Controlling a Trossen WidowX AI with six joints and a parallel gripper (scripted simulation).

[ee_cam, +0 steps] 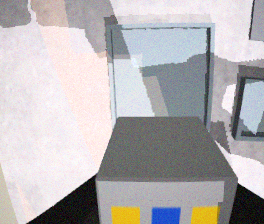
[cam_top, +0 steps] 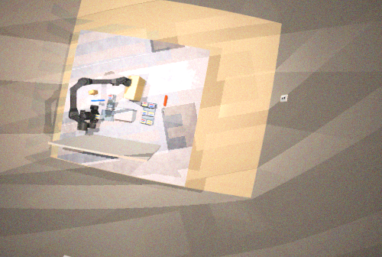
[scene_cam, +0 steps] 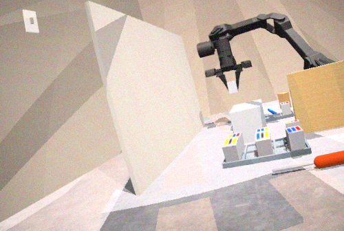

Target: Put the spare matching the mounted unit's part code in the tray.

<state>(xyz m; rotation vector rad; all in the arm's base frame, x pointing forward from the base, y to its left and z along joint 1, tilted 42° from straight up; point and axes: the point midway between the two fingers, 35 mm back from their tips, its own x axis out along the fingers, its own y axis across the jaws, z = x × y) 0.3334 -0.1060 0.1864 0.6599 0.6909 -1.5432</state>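
My gripper tip is now 10 mm past the pale blue tray and 140 mm above it. From my gripper tip the other things lie so: tall pale panel (200 mm ahead, 190 mm to the left, 80 mm above); grey mounted unit (40 mm behind, 200 mm to the left, 100 mm below).
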